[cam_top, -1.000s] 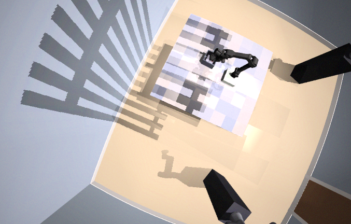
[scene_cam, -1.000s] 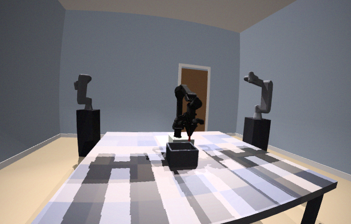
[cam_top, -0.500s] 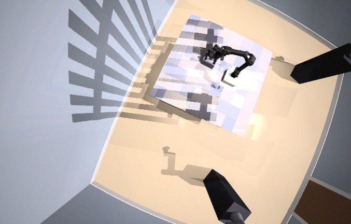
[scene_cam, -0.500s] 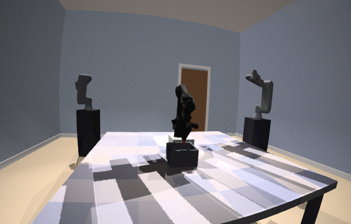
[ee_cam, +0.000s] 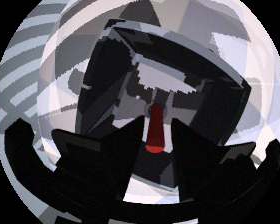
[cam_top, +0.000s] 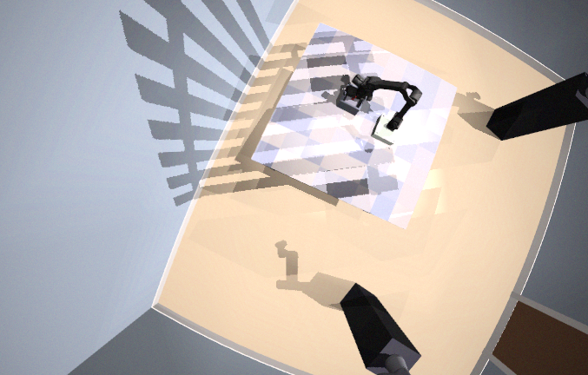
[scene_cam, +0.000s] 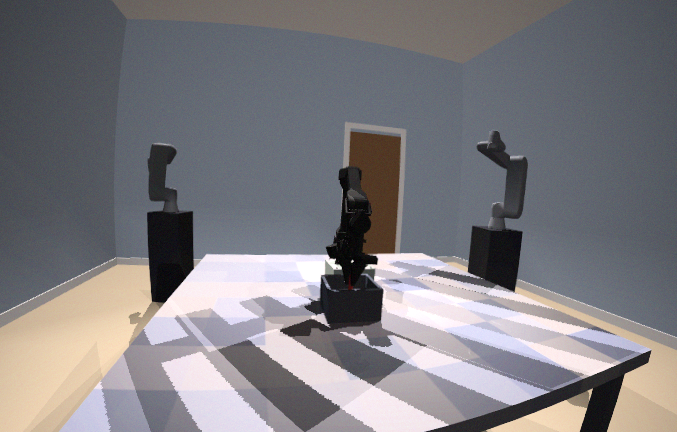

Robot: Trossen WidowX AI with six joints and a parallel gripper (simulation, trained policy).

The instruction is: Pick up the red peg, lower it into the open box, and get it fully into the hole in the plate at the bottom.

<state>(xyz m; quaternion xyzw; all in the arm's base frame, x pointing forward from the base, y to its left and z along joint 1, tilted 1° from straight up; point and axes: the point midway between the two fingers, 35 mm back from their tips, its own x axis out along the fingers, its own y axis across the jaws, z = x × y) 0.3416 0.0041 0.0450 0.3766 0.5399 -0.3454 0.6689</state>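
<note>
My gripper tip is now 10 mm above the red peg. The rest, counted from my gripper tip: dark box 10 mm ahead, 60 mm below; then grey plate 10 mm ahead, 40 mm below.
</note>
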